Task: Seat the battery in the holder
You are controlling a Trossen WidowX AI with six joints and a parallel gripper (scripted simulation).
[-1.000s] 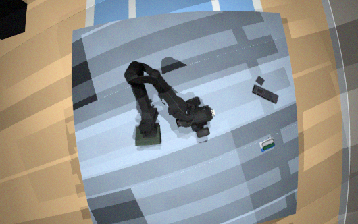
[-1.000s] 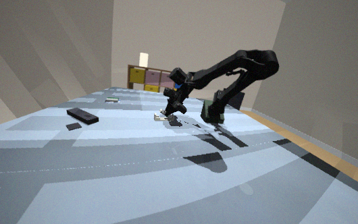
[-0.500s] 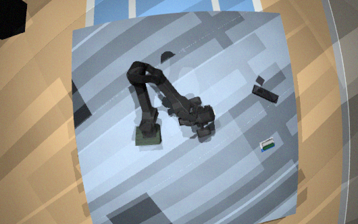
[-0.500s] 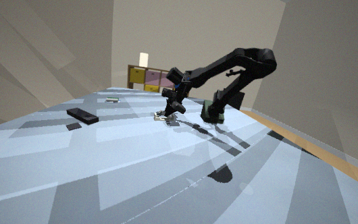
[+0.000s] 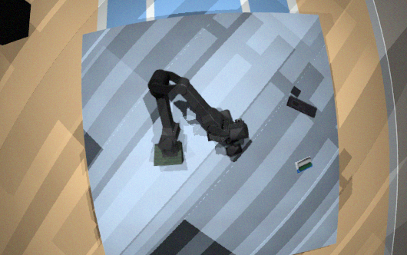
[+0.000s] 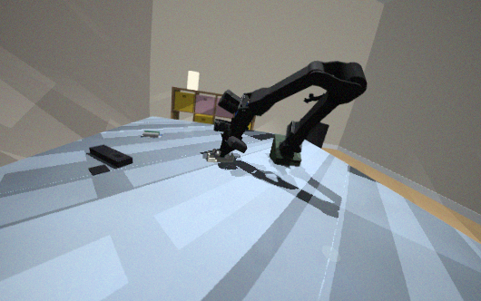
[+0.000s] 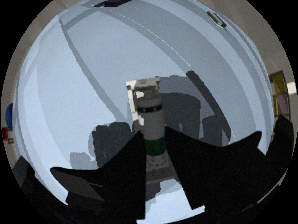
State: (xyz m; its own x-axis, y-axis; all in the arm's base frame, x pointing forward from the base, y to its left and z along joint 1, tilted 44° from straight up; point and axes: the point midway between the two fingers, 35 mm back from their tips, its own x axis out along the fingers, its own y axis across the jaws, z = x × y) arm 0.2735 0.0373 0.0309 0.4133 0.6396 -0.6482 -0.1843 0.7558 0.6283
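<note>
My gripper tip is 10 mm below the battery. Round my gripper tip: small black square 340 mm ahead, 150 mm to the left, 20 mm below; white box 340 mm ahead, 210 mm to the right, 10 mm below; black bar 360 mm ahead, 70 mm to the left, 10 mm below.
</note>
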